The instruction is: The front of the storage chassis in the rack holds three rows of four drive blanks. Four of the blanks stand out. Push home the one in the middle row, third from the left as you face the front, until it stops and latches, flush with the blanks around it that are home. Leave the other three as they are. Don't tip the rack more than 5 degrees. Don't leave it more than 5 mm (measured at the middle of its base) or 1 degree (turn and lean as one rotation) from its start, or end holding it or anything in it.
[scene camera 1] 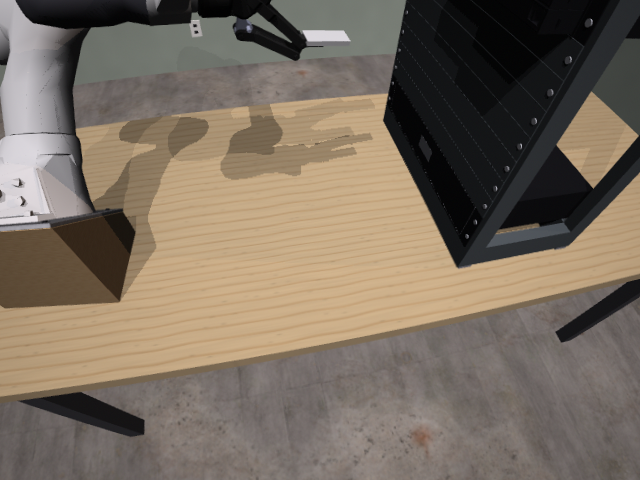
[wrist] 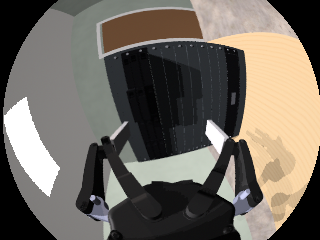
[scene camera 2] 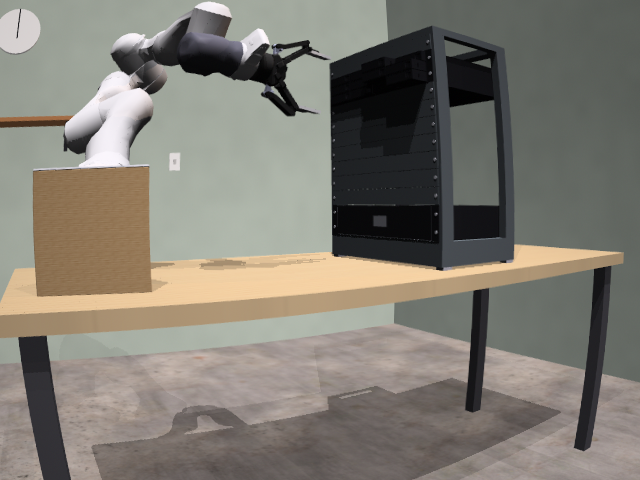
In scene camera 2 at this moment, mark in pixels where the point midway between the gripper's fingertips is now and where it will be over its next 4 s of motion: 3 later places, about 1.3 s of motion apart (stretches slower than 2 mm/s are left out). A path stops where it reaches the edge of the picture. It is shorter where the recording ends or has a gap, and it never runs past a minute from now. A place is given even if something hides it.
My gripper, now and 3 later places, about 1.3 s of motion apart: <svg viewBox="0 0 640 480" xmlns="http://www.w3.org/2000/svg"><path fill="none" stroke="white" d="M322 84L322 61L339 70L356 76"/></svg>
